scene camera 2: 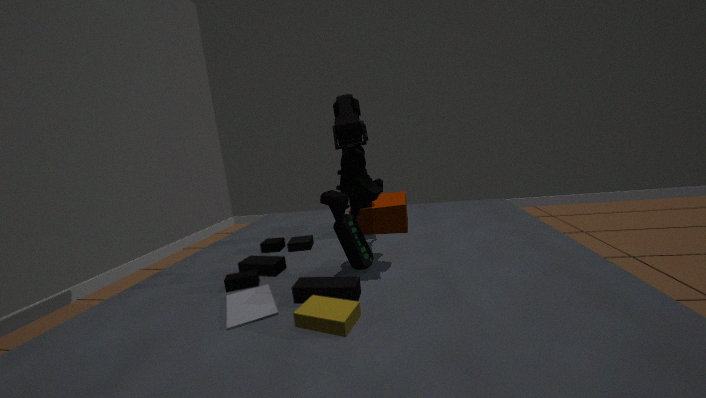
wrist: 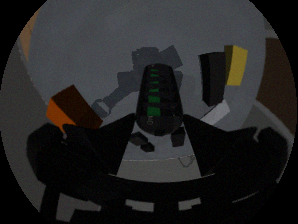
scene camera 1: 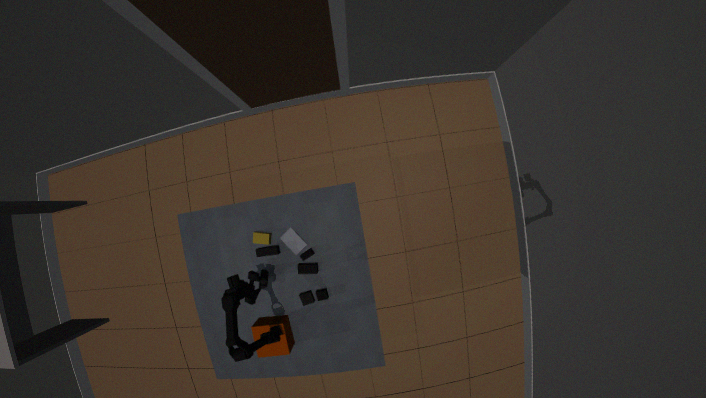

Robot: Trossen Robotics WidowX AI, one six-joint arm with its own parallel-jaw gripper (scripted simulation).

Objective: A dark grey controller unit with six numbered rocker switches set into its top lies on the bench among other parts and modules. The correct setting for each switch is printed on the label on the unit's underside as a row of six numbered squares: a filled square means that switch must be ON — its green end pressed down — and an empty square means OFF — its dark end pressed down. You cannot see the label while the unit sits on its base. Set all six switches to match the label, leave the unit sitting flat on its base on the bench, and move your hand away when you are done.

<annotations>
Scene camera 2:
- gripper
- dark module
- white plate
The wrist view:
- gripper
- dark module
</annotations>
